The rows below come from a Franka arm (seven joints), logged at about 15 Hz.
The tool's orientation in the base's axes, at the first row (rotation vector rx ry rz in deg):
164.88, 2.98, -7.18
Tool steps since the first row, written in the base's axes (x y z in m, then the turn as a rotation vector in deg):
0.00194, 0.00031, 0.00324, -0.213, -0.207, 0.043
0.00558, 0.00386, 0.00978, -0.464, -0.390, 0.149
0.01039, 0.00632, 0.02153, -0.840, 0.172, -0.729
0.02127, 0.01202, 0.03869, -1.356, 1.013, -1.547
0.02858, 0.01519, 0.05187, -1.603, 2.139, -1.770
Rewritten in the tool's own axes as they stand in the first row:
0.00165, 0.00062, -0.00336, -0.221, 0.201, 0.029
0.00477, -0.00096, -0.01086, -0.485, 0.393, -0.005
0.00856, -0.00011, -0.02320, -0.766, -0.392, 0.725
0.01798, -0.00071, -0.04207, -1.186, -1.437, 1.336
0.02415, -0.00006, -0.05617, -1.385, -2.593, 1.279

